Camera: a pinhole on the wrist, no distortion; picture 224 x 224 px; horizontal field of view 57.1 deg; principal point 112.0 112.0 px. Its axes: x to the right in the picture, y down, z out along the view. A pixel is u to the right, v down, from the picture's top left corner.
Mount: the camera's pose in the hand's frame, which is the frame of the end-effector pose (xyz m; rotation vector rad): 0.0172 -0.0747 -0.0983 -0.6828 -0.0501 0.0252
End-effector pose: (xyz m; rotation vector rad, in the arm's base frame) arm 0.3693 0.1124 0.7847 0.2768 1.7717 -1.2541
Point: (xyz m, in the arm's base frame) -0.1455 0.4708 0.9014
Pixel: behind the camera
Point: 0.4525 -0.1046 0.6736
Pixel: 181 24
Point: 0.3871 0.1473 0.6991
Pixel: 160 198
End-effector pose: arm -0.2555 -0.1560 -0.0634 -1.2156 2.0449 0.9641
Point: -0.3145 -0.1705 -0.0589
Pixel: 141 183
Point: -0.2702 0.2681 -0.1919
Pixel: 75 43
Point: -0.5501 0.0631 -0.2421
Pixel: 181 136
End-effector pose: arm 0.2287 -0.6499 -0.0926 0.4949 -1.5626 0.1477
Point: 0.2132 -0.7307 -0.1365
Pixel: outside the picture
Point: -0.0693 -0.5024 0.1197
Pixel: 192 155
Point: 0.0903 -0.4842 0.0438
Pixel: 176 207
